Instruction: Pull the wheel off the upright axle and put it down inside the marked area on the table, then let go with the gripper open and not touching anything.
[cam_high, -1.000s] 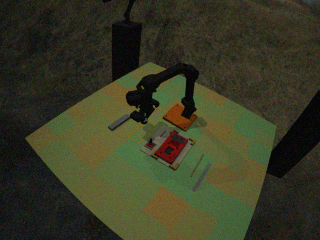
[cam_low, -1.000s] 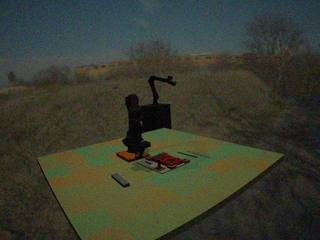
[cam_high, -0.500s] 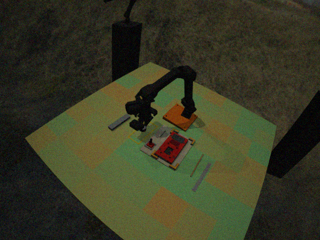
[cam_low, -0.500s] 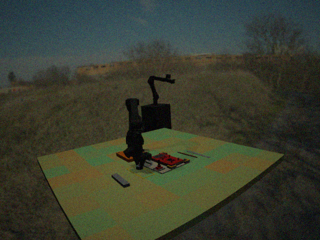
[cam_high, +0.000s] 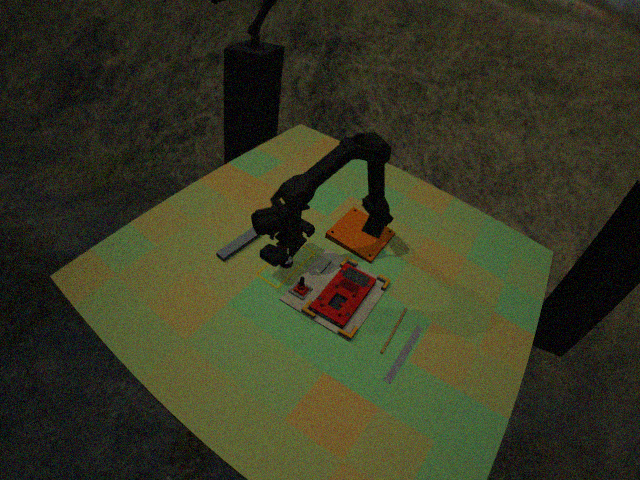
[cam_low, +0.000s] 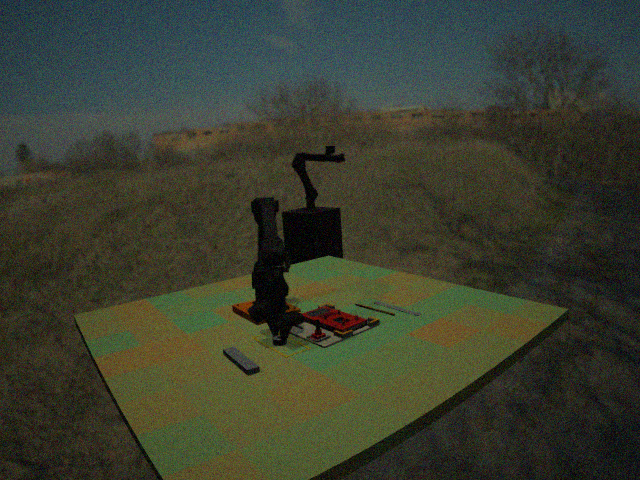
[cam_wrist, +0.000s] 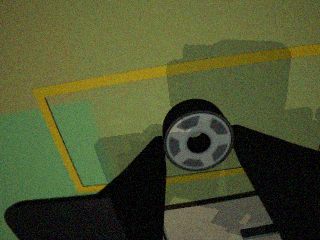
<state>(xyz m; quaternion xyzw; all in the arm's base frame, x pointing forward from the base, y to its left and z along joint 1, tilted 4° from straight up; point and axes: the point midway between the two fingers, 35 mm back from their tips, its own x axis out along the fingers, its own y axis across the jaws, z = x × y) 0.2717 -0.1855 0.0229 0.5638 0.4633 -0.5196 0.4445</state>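
Right now my gripper tip is right at the wheel. From my gripper tip the other things lie so: grey strip 12 cm ahead, 42 cm to the left, 1 cm below; then thin stick 7 cm ahead, 37 cm to the left, 1 cm below; then upright axle 7 cm ahead, 9 cm to the left, 2 cm above.
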